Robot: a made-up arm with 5 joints.
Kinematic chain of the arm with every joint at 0, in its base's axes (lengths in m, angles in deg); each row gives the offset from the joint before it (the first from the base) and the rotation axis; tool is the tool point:
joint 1: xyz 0 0 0.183 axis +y
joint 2: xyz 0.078 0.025 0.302 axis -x
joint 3: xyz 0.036 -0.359 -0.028 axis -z
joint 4: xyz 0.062 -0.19 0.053 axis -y
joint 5: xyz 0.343 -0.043 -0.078 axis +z
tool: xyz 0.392 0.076 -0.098
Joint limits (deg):
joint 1: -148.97..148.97
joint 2: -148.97..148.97
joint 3: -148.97..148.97
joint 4: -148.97..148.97
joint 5: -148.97..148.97
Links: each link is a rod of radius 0.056 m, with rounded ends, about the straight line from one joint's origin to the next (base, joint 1, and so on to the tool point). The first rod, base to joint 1, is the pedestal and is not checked.
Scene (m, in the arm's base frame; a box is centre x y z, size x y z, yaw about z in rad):
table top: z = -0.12
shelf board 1: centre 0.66 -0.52 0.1 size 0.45 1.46 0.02 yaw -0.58
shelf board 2: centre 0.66 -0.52 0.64 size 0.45 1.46 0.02 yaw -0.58
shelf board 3: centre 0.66 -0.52 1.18 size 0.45 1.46 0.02 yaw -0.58
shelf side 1: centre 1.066 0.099 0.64 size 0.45 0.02 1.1 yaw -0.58
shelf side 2: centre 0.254 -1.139 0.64 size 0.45 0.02 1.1 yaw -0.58
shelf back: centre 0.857 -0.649 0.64 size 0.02 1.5 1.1 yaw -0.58
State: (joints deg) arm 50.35 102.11 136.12 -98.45 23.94
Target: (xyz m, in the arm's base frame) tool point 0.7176 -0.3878 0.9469
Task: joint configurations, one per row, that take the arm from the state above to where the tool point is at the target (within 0.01 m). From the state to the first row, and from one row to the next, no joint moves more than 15 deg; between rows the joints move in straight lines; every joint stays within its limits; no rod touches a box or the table.
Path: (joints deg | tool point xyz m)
1: 39.46 103.94 123.41 -109.77 27.89 | 0.5708 -0.4667 0.3926
2: 28.57 105.78 110.69 -121.09 31.85 | 0.4532 -0.3923 0.3935
3: 17.68 107.61 97.98 -132.41 35.80 | 0.3152 -0.3058 0.3864
4: 13.13 116.67 100.81 -120.69 41.93 | 0.3705 -0.3235 0.5802
5: 8.57 125.72 103.63 -108.97 48.05 | 0.3800 -0.2652 0.7792
6: 4.02 134.78 106.46 -97.24 54.18 | 0.3426 -0.1420 0.9469
7: 18.03 127.57 112.44 -85.61 41.85 | 0.4899 -0.2277 0.9807
8: 32.04 120.35 118.42 -73.97 29.52 | 0.6194 -0.3123 0.9783
9: 46.05 113.14 124.40 -62.34 17.19 | 0.7175 -0.3878 0.9469

